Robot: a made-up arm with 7 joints. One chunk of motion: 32 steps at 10 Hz.
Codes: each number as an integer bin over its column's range. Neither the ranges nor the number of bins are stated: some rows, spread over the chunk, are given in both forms.
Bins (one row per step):
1: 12 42 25 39 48 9
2: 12 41 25 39 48 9
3: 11 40 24 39 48 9
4: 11 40 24 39 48 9
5: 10 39 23 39 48 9
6: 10 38 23 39 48 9
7: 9 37 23 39 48 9
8: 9 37 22 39 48 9
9: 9 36 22 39 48 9
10: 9 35 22 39 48 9
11: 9 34 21 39 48 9
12: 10 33 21 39 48 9
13: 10 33 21 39 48 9
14: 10 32 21 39 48 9
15: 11 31 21 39 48 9
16: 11 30 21 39 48 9
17: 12 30 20 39 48 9
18: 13 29 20 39 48 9
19: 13 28 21 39 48 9
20: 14 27 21 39 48 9
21: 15 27 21 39 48 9
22: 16 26 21 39 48 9
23: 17 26 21 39 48 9
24: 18 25 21 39 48 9
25: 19 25 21 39 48 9
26: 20 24 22 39 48 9
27: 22 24 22 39 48 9
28: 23 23 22 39 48 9
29: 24 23 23 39 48 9
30: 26 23 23 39 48 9
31: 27 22 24 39 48 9
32: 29 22 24 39 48 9
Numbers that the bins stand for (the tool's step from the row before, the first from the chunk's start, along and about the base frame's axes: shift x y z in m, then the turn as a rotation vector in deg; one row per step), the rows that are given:
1: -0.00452 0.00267 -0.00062 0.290 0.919 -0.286
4: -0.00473 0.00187 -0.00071 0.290 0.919 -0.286
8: -0.00514 0.00068 -0.00090 0.290 0.919 -0.286
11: -0.00514 -0.00051 -0.00100 0.290 0.919 -0.286
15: -0.00473 -0.00170 -0.00100 0.290 0.919 -0.286
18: -0.00432 -0.00249 -0.00110 0.290 0.919 -0.286
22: -0.00370 -0.00368 -0.00100 0.290 0.919 -0.286
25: -0.00308 -0.00408 -0.00100 0.290 0.919 -0.286
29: -0.00205 -0.00487 -0.00081 0.290 0.919 -0.286
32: -0.00102 -0.00527 -0.00071 0.290 0.919 -0.286
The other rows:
2: -0.00452 0.00227 -0.00062 0.290 0.919 -0.286
3: -0.00473 0.00187 -0.00071 0.290 0.919 -0.286
5: -0.00494 0.00148 -0.00081 0.290 0.919 -0.286
6: -0.00494 0.00108 -0.00081 0.290 0.919 -0.286
7: -0.00514 0.00068 -0.00081 0.290 0.919 -0.286
9: -0.00514 0.00029 -0.00090 0.290 0.919 -0.286
10: -0.00514 -0.00011 -0.00090 0.290 0.919 -0.286
12: -0.00494 -0.00090 -0.00100 0.290 0.919 -0.286
13: -0.00494 -0.00090 -0.00100 0.290 0.919 -0.286
14: -0.00494 -0.00130 -0.00100 0.290 0.919 -0.286
16: -0.00473 -0.00210 -0.00100 0.290 0.919 -0.286
17: -0.00452 -0.00210 -0.00110 0.290 0.919 -0.286
19: -0.00432 -0.00289 -0.00100 0.290 0.919 -0.286
20: -0.00411 -0.00329 -0.00100 0.290 0.919 -0.286
21: -0.00390 -0.00329 -0.00100 0.290 0.919 -0.286
23: -0.00349 -0.00368 -0.00100 0.290 0.919 -0.286
24: -0.00329 -0.00408 -0.00100 0.290 0.919 -0.286
26: -0.00287 -0.00448 -0.00090 0.290 0.919 -0.286
27: -0.00246 -0.00448 -0.00090 0.290 0.919 -0.286
28: -0.00225 -0.00487 -0.00090 0.290 0.919 -0.286
30: -0.00163 -0.00487 -0.00081 0.290 0.919 -0.286
31: -0.00143 -0.00527 -0.00071 0.290 0.919 -0.286

